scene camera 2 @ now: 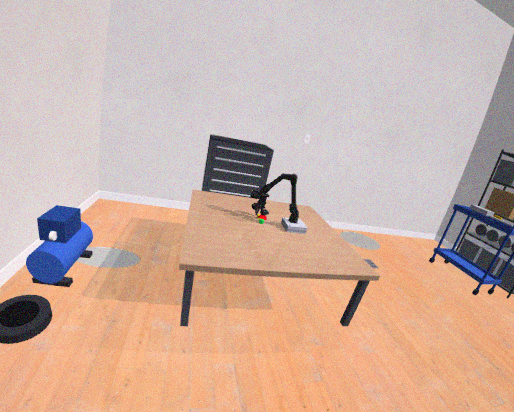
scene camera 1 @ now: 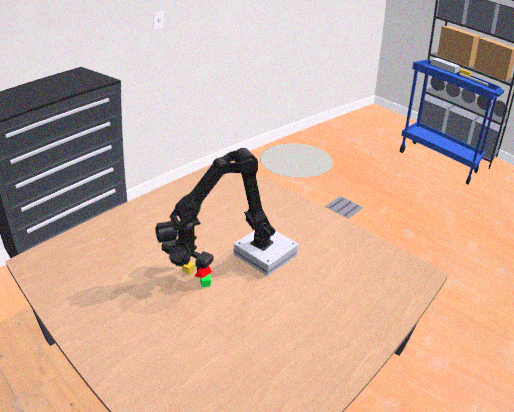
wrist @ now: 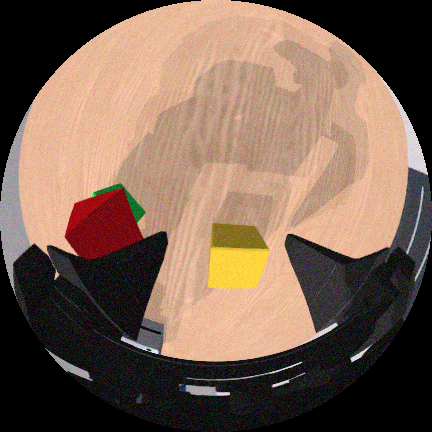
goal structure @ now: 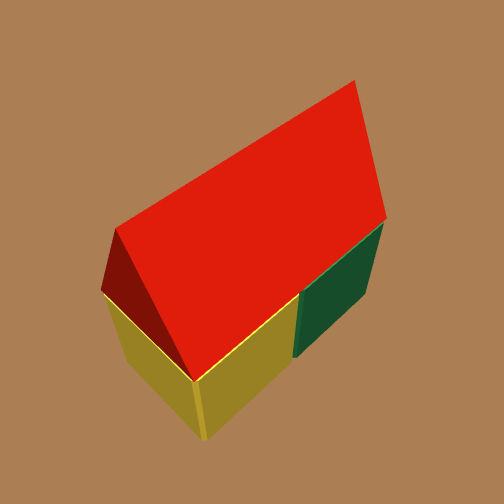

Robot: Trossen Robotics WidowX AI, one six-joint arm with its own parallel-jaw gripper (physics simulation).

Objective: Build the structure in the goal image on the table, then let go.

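Places are measured from the arm's base along level axes (x ahead, y left, z up), in metres.
Pixels of known places: gripper, between the fingertips: (scene camera 1: pixel 187 270) (wrist: pixel 228 239); arm's base, origin of its link: (scene camera 2: pixel 293 221) (scene camera 1: pixel 261 243).
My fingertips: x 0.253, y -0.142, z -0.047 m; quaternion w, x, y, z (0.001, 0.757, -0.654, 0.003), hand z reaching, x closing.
For each thing: its top centre in the pictures, then the offset to it from my fingertips. Level surfaces: height alone.
- yellow cube, centre of its top: (wrist: pixel 236 271) (scene camera 1: pixel 187 263) (scene camera 2: pixel 259 214) 0.008 m back, 0.004 m right, 0.024 m up
- table, height of its surface: 0.009 m down
- red block, centre of its top: (wrist: pixel 90 285) (scene camera 1: pixel 201 265) (scene camera 2: pixel 262 214) 0.004 m back, 0.066 m left, 0.061 m up
- green block, centre of its top: (wrist: pixel 98 226) (scene camera 1: pixel 205 277) (scene camera 2: pixel 261 219) 0.004 m ahead, 0.087 m left, 0.024 m up
A yellow cube (scene camera 1: pixel 188 268) (scene camera 2: pixel 258 214) (wrist: pixel 234 267) sits on the table (scene camera 1: pixel 300 340) (scene camera 2: pixel 235 252) (wrist: pixel 100 125), between my open fingers in the wrist view. A red block (scene camera 1: pixel 203 271) (scene camera 2: pixel 263 217) (wrist: pixel 107 227) lies above a green block (scene camera 1: pixel 205 282) (scene camera 2: pixel 261 221) (wrist: pixel 136 206) and overlaps it; it looks tilted. Both are beside the yellow cube, left of it in the wrist view. My gripper (scene camera 1: pixel 191 263) (scene camera 2: pixel 259 212) (wrist: pixel 228 239) is open and empty, low over the table. Its left finger in the wrist view hides part of the red block; whether they touch cannot be told.
The arm's pale base plate (scene camera 1: pixel 267 257) (scene camera 2: pixel 295 228) stands close to the blocks. A dark drawer cabinet (scene camera 1: pixel 67 160) (scene camera 2: pixel 237 162) stands behind the table. A blue cart (scene camera 1: pixel 442 142) and a blue compressor (scene camera 2: pixel 60 255) stand away from it on the floor.
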